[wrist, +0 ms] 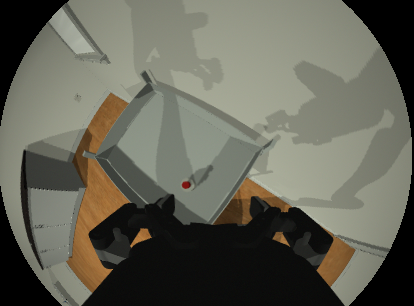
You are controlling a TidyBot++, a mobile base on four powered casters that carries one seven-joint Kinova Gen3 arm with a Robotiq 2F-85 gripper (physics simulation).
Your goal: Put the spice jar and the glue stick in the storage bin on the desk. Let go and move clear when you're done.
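Frame: origin at the arm's base, x ahead, y left, z up, level; metres.
Where they show: gripper, fingertip midpoint: (212, 204).
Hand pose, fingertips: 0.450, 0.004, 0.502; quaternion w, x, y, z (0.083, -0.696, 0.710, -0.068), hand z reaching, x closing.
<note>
Each offset is from my fingertips to the centre of the thing, as dx, dy, dz. "spot": to the spot under its first point. Level surfaces: height alone.
A small white item with a round red top @[+0.015, +0.068, -0.207] (186, 185) stands upright on the bottom of a grey, walled tray-like piece of furniture with corner posts (118, 181). From above I cannot tell whether it is the spice jar or the glue stick. My gripper (212, 204) is open and empty, with its fingers spread at the bottom of the view. It hangs above the near side of the grey furniture, and the red-topped item lies ahead and slightly left of it, apart from the fingers. A second small item, the desk and the storage bin cannot be made out in the wrist view.
A grey cabinet with drawer lines (52, 215) stands on the wooden floor @[dz -0.899] (95, 215) at the left. A pale wall (260, 45) runs behind the grey furniture and carries shadows of the arm. A window @[spot: +0.668, +0.682, +0.125] (77, 35) shows at the upper left.
</note>
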